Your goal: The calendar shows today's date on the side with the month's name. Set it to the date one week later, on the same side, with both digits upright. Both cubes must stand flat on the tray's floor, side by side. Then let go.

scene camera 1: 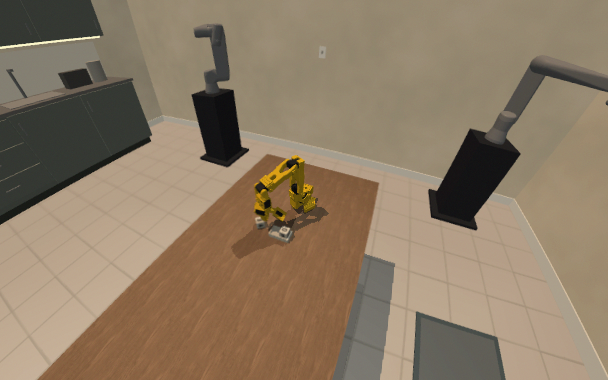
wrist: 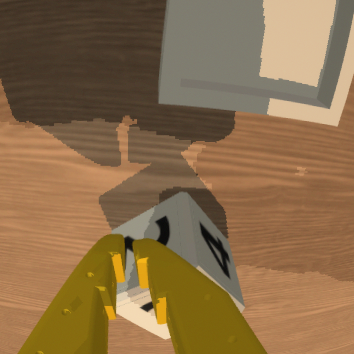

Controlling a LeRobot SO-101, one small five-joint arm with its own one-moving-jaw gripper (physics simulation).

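A loose white cube [scene camera 1: 260, 223] [wrist: 182, 227] is on the table beside the tray. In the wrist view a black 4 shows on its right face; a curved digit on another face and a mark on the lit lower face are partly hidden by the jaws. My gripper [scene camera 1: 260, 217] [wrist: 129, 241] is shut, its tips close together over the cube, with nothing between them. The grey-white tray [scene camera 1: 274, 234] [wrist: 300, 114] is at the upper right in the wrist view. A second white cube [scene camera 1: 285, 231] is on the tray's right part; its dark mark is too small to read.
The wooden table [scene camera 1: 215, 300] extends toward the camera. My arm's base stands behind the tray, and its shadow falls across the table. Two grey arms on black pedestals [scene camera 1: 218, 125] [scene camera 1: 467, 180] stand on the floor beyond the table.
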